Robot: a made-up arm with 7 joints. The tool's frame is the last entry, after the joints. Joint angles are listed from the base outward. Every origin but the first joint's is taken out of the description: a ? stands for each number. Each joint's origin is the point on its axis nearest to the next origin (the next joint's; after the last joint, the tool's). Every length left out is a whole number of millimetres.
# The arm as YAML. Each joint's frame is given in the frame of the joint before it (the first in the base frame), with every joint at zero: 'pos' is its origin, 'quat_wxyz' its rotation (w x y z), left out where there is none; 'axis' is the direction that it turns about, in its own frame. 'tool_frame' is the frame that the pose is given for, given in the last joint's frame.
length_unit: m
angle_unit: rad
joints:
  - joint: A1
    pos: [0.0, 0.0, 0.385]
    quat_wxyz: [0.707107, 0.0, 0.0, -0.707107]
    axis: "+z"
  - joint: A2
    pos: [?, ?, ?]
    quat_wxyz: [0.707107, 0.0, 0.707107, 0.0]
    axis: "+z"
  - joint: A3
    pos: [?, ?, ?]
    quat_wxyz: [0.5, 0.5, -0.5, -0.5]
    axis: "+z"
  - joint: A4
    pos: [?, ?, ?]
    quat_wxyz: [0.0, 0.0, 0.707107, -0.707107]
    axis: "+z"
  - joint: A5
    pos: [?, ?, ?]
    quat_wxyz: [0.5, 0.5, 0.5, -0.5]
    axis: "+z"
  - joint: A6
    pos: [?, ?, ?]
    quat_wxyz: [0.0, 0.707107, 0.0, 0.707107]
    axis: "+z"
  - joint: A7
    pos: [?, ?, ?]
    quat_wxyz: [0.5, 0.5, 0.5, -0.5]
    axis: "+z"
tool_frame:
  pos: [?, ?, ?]
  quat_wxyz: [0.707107, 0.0, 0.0, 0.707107]
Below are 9 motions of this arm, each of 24 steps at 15 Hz.
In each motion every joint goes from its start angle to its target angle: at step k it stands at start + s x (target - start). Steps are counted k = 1, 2, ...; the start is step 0. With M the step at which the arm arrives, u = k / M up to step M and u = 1 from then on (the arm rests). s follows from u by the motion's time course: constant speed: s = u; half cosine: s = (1 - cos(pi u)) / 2; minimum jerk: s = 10 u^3 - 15 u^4 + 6 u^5.
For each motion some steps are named. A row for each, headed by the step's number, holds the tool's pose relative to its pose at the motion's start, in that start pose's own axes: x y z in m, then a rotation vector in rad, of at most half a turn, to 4 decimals.
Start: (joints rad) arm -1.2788 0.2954 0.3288 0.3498 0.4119 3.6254 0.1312
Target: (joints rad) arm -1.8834 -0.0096 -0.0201 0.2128 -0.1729 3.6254 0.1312
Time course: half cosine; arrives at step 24
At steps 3, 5, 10, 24:
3: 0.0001 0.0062 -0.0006 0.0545 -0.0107 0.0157
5: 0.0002 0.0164 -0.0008 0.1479 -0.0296 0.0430
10: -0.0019 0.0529 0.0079 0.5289 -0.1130 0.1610
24: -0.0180 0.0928 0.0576 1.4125 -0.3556 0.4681

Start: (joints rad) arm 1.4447 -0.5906 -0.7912 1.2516 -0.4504 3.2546 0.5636
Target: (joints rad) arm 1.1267 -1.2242 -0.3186 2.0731 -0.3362 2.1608 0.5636
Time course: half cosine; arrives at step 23
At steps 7, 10, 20, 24:
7: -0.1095 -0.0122 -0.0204 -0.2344 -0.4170 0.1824
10: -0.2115 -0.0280 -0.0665 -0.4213 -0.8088 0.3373
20: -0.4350 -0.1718 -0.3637 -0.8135 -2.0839 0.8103
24: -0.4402 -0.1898 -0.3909 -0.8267 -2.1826 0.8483

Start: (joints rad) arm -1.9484 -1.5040 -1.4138 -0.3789 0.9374 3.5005 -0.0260
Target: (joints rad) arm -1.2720 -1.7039 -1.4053 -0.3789 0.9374 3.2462 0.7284
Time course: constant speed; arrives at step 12
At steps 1, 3, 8, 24:
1: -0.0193 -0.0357 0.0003 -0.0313 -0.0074 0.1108
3: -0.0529 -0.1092 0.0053 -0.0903 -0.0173 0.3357
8: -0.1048 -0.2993 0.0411 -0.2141 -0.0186 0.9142
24: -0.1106 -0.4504 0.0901 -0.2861 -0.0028 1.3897

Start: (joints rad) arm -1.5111 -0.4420 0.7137 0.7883 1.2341 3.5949 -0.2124
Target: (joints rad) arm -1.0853 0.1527 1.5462 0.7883 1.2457 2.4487 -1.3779
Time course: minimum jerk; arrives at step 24
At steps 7, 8, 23, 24:
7: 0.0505 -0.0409 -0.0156 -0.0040 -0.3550 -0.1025
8: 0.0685 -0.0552 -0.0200 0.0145 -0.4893 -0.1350
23: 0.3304 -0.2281 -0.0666 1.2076 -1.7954 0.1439
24: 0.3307 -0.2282 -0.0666 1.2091 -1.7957 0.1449

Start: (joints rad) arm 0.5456 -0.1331 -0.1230 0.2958 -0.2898 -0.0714 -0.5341
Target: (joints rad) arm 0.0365 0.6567 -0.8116 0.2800 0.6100 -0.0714 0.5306
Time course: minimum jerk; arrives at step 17
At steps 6, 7, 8, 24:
6: -0.1113 0.0567 -0.1499 -0.0977 0.1358 0.4138
7: -0.1589 0.0644 -0.2144 -0.1323 0.2070 0.5733
8: -0.2113 0.0621 -0.2854 -0.1648 0.2951 0.7390
24: -0.4670 -0.1231 -0.6234 -0.1987 0.9120 1.4091

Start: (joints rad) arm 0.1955 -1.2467 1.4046 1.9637 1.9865 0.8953 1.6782
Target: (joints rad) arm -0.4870 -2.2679 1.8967 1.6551 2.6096 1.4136 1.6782
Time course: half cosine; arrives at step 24
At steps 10, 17, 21, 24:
10: -0.0569 0.0438 -0.0819 -0.2626 -0.4049 0.3757
17: -0.0952 0.0911 -0.2561 -0.7349 -0.6513 0.8440
21: -0.0911 0.0923 -0.3399 -0.9515 -0.6569 0.9980
24: -0.0882 0.0903 -0.3612 -1.0070 -0.6506 1.0322

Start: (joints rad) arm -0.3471 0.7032 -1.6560 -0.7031 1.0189 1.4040 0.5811
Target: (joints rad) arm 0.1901 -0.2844 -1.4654 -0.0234 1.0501 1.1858 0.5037
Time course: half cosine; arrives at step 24
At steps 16, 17, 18, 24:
16: -0.6637 0.0991 -0.0505 -0.5033 -0.6744 0.8277
17: -0.7109 0.0759 -0.0626 -0.5217 -0.7379 0.8818
18: -0.7520 0.0514 -0.0741 -0.5358 -0.7969 0.9294
24: -0.8620 -0.0403 -0.1118 -0.5620 -0.9815 1.0630

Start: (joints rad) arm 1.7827 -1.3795 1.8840 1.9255 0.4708 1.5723 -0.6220
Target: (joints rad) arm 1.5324 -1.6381 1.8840 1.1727 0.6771 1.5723 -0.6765
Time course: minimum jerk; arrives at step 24
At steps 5, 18, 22, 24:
5: 0.0111 0.0095 -0.0169 -0.0093 0.0682 0.0212
18: 0.0613 0.1293 -0.2974 -0.0950 0.9556 0.2824
22: 0.0541 0.1422 -0.3346 -0.1008 1.0615 0.3111
24: 0.0537 0.1429 -0.3365 -0.1011 1.0670 0.3125

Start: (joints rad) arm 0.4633 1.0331 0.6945 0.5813 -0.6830 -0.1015 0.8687
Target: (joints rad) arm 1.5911 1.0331 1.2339 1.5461 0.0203 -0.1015 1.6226
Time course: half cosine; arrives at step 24
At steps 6, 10, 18, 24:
6: 0.0121 0.0417 0.0566 0.1533 -0.2492 0.0402
10: -0.0064 0.0915 0.1172 0.3573 -0.6175 0.0580
18: -0.1284 0.2179 0.1347 0.6379 -1.2651 -0.1266
24: -0.1777 0.2750 0.1273 0.6761 -1.3918 -0.2344

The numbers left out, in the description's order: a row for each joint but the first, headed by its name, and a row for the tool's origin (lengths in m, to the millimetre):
A2: 0.072 0.0 0.0
A3: -0.52 0.0 0.0
A4: -0.028 -0.062 0.0
A5: -0.016 -0.28 0.0
A6: 0.126 0.0 0.0
A7: 0.16 -0.022 0.0
tool: 0.0 0.0 0.0

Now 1 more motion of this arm.
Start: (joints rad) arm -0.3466 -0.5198 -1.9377 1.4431 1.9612 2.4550 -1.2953
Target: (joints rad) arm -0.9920 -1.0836 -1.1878 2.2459 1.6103 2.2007 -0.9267
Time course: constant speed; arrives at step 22
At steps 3, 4, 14, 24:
3: -0.0319 0.0054 -0.0113 0.0232 0.0086 -0.1376
4: -0.0427 0.0076 -0.0141 0.0292 0.0089 -0.1860
14: -0.1467 0.0396 -0.0180 0.0243 -0.0731 -0.7214
24: -0.2152 0.0753 0.0041 -0.0874 -0.2664 -1.1797

